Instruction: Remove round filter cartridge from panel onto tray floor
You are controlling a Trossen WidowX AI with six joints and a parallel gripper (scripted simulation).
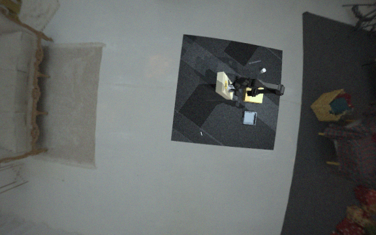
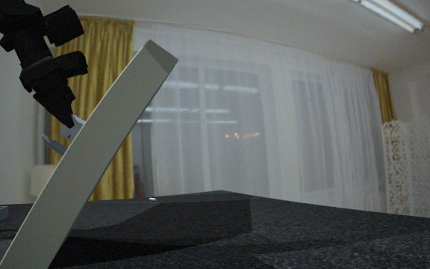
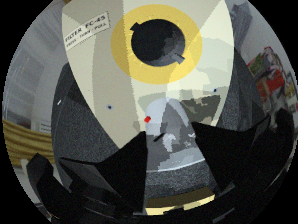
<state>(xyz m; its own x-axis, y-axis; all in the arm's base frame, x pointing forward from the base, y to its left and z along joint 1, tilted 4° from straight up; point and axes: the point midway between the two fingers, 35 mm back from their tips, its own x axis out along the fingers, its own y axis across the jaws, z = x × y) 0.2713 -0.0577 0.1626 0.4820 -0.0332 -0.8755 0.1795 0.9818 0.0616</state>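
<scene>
My gripper tip is now 40 mm above the cream service panel, 30 mm short of it and 10 mm to the left of it. Round my gripper tip: white filter cartridge: right at my gripper tip; pale blue tray: 340 mm to the left, 290 mm behind, 200 mm below.
</scene>
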